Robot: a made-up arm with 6 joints.
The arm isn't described. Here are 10 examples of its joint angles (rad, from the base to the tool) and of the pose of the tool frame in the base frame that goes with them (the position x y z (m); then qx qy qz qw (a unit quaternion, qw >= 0)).
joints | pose
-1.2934 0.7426 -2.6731 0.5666 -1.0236 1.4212 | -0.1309 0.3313 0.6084 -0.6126 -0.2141 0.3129 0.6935
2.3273 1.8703 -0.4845 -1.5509 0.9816 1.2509 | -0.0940 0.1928 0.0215 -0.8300 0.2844 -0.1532 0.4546
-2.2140 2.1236 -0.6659 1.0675 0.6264 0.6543 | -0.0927 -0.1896 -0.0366 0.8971 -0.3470 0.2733 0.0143
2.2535 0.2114 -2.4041 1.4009 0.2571 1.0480 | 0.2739 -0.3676 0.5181 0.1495 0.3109 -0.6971 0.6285
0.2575 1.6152 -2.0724 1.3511 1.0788 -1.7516 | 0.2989 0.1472 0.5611 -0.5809 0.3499 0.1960 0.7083
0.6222 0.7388 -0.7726 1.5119 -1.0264 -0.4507 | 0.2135 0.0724 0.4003 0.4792 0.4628 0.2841 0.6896
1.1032 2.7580 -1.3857 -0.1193 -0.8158 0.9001 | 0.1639 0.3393 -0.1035 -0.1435 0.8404 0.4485 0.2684
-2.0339 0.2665 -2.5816 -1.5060 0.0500 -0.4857 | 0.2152 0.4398 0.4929 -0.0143 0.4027 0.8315 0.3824
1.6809 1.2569 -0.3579 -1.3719 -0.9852 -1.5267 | -0.0884 0.2283 0.1416 -0.4767 -0.6454 0.1169 0.5852
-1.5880 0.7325 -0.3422 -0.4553 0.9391 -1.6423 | -0.0308 -0.2012 0.1927 0.1277 -0.9580 0.1502 0.2084
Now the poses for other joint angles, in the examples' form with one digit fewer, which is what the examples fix.
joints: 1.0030 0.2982 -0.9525 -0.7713 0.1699 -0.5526
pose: 0.057 0.072 0.532 -0.398 0.231 -0.165 0.872
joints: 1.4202 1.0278 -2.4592 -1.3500 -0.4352 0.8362
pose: -0.045 -0.088 0.739 -0.102 -0.186 0.433 0.876
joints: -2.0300 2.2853 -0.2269 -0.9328 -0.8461 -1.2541
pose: 0.012 -0.080 -0.052 -0.008 0.944 -0.216 0.248
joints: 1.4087 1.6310 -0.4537 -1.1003 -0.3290 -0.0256
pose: 0.019 0.251 0.048 -0.908 0.248 0.184 0.284
